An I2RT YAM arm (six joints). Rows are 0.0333 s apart.
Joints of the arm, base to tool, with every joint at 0 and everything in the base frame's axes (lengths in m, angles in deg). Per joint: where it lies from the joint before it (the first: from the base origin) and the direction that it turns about. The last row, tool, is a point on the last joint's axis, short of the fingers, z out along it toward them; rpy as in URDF.
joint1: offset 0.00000 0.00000 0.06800 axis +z
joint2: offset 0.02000 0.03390 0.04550 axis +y
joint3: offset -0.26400 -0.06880 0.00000 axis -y
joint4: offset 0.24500 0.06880 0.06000 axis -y
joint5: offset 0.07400 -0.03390 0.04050 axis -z
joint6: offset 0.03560 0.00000 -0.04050 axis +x
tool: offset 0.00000 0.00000 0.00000 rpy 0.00 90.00 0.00
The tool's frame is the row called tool.
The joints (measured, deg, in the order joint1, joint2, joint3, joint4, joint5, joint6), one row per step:
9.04 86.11 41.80 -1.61 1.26 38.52
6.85 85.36 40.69 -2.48 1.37 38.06
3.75 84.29 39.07 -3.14 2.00 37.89
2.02 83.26 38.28 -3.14 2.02 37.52
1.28 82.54 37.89 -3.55 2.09 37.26
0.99 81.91 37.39 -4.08 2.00 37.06
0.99 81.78 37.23 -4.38 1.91 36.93
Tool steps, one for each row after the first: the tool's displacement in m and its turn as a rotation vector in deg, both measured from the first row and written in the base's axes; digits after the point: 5 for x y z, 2 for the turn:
-0.00438 -0.01197 -0.00324 -0.56 1.17 -1.93
-0.01082 -0.02848 -0.00730 -1.24 2.34 -5.33
-0.01426 -0.03713 -0.00661 -1.45 2.10 -6.81
-0.01682 -0.04082 -0.00587 -1.67 2.18 -7.40
-0.01996 -0.04221 -0.00628 -1.77 2.58 -7.48
-0.02109 -0.04217 -0.00690 -1.82 2.91 -7.32

